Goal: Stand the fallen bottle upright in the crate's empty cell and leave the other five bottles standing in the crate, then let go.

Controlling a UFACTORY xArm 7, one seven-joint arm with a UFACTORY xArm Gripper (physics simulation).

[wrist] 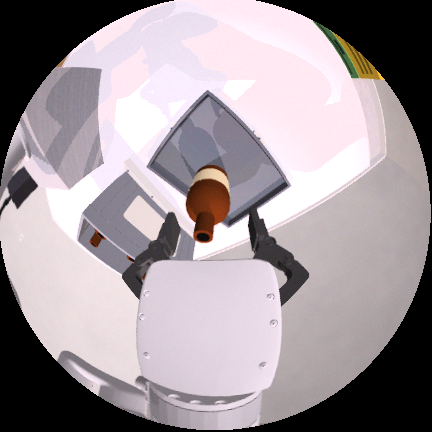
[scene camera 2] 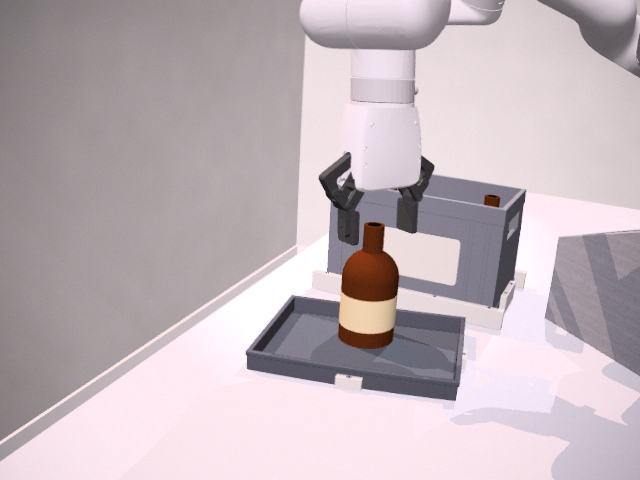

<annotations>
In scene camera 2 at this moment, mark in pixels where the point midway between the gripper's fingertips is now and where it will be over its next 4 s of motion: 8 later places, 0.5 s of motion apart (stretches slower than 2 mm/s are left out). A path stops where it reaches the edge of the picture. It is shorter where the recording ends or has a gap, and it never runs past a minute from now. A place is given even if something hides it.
My gripper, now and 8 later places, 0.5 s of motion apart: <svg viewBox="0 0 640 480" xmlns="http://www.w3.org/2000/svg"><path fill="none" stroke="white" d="M378 236L378 242L378 242L379 220L378 211L372 216L372 230L372 246L372 253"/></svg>
</annotations>
